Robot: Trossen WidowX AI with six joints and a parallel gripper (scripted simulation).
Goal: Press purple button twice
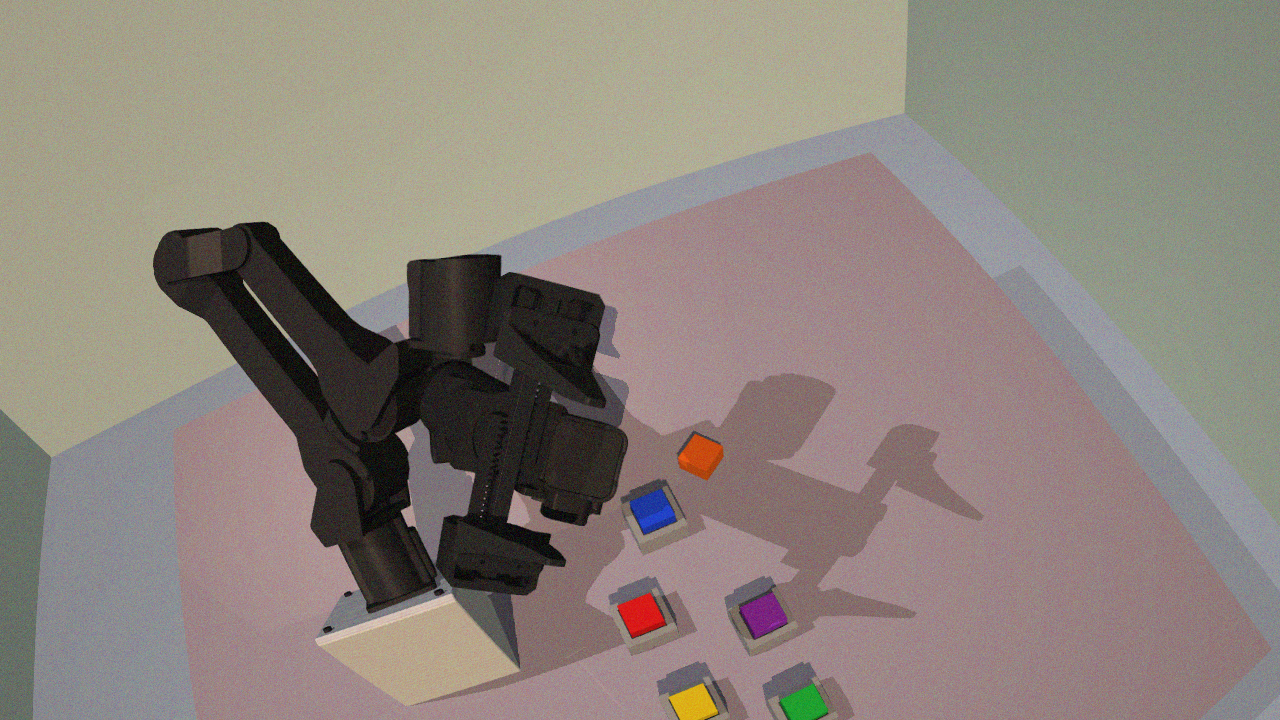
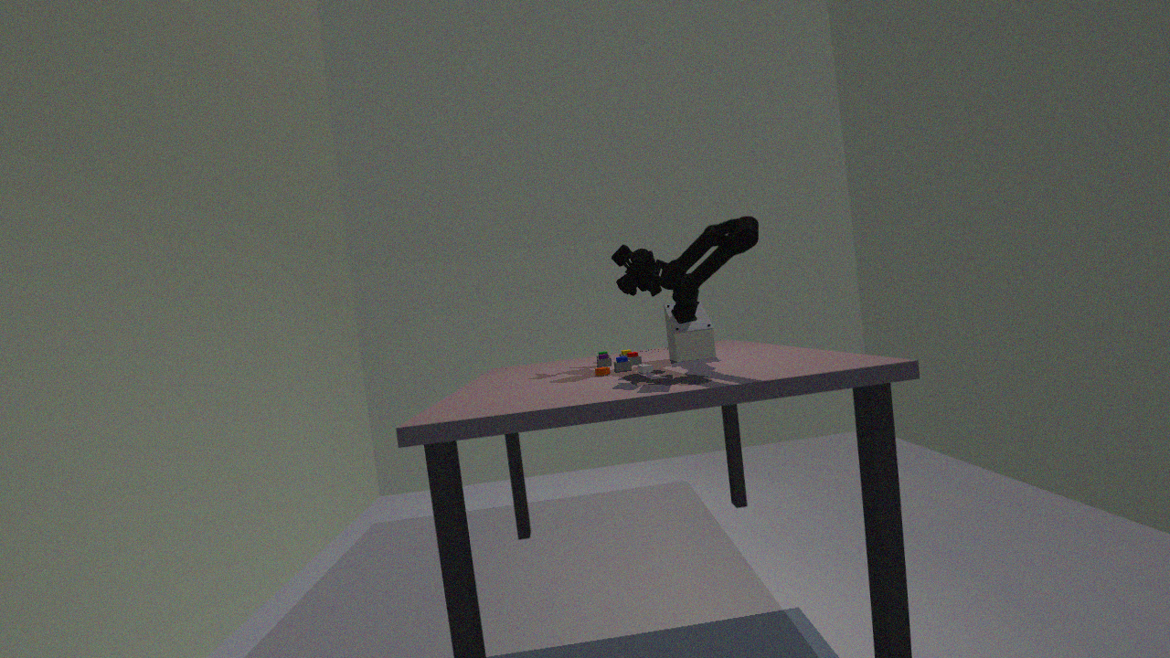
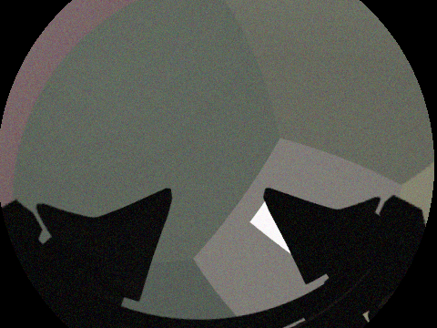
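The purple button lies 11 cm ahead of my gripper tip, 1 cm to the right of it and 33 cm below it. Also, from my gripper tip: red button: 2 cm ahead, 5 cm to the left, 33 cm below; then yellow button: 1 cm ahead, 5 cm to the right, 33 cm below; then green button: 9 cm ahead, 11 cm to the right, 33 cm below.
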